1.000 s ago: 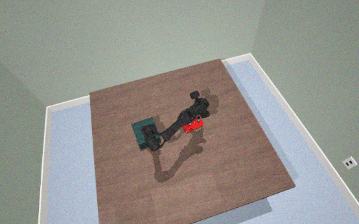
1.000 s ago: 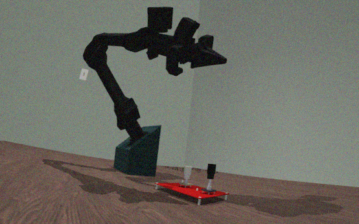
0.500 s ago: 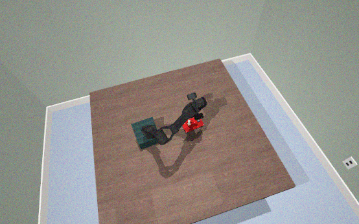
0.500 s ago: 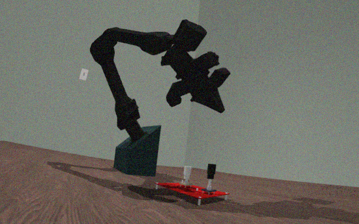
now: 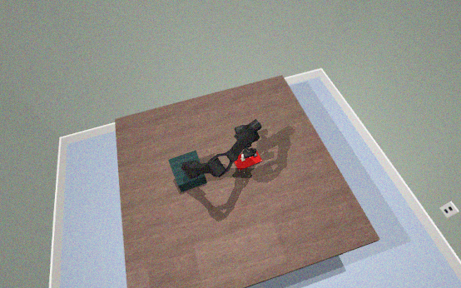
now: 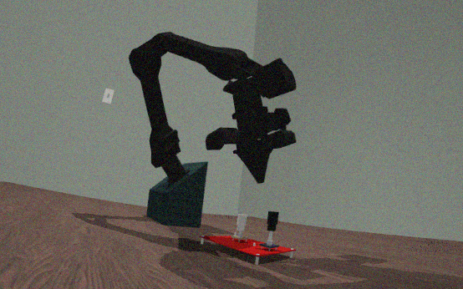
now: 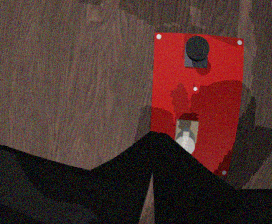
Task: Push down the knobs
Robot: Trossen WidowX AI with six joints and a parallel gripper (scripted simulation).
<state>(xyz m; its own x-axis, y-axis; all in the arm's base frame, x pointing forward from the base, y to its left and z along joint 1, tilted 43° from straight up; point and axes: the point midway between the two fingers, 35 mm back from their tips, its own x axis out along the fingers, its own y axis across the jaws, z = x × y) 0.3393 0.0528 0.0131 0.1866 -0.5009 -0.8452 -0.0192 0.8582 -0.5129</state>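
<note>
Right now the white knob is 2 cm behind my gripper tip, 2 cm to the right of it and 8 cm below it. Also, from my gripper tip: black knob 6 cm ahead, 1 cm to the right, 7 cm below.
</note>
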